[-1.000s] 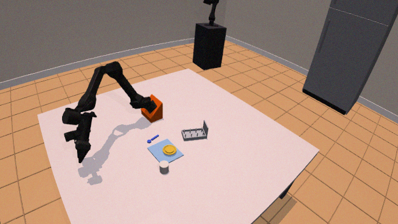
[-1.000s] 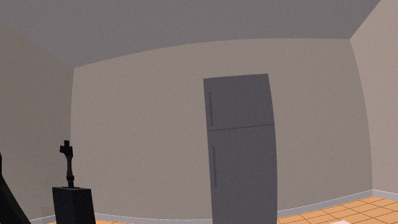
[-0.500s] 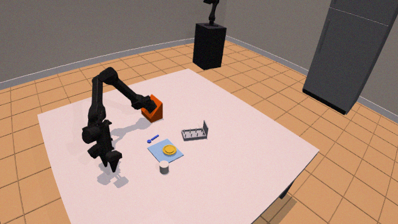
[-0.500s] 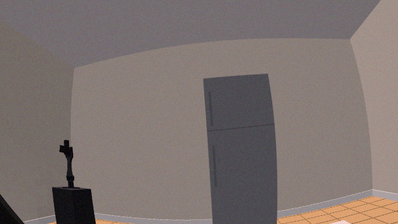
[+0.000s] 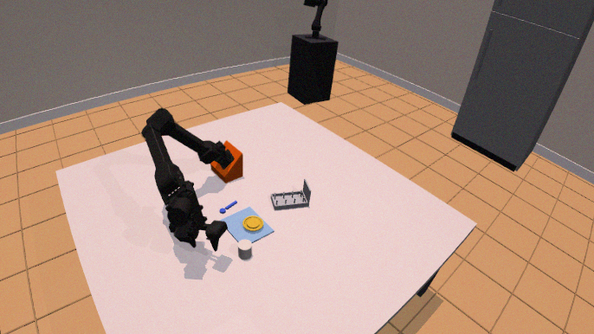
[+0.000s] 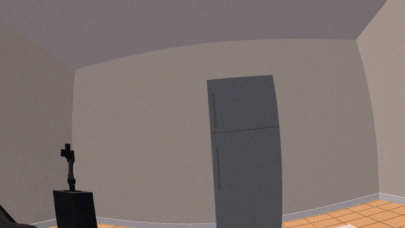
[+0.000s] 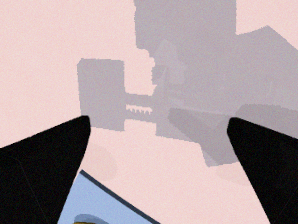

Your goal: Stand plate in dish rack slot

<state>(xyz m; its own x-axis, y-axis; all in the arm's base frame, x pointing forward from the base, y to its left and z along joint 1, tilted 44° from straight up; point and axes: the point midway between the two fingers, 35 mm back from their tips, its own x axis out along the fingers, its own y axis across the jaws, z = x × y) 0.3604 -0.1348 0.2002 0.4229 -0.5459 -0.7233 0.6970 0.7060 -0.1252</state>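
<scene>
The yellow plate lies 190 mm to the left of my gripper tip, 50 mm behind it and 20 mm below it. From my gripper tip the other things lie so: blue spoon: 180 mm behind, 150 mm to the left, 30 mm below; blue mat: 170 mm to the left, 60 mm behind, 30 mm below; small white cup: 110 mm to the left, 50 mm ahead, 10 mm below.
</scene>
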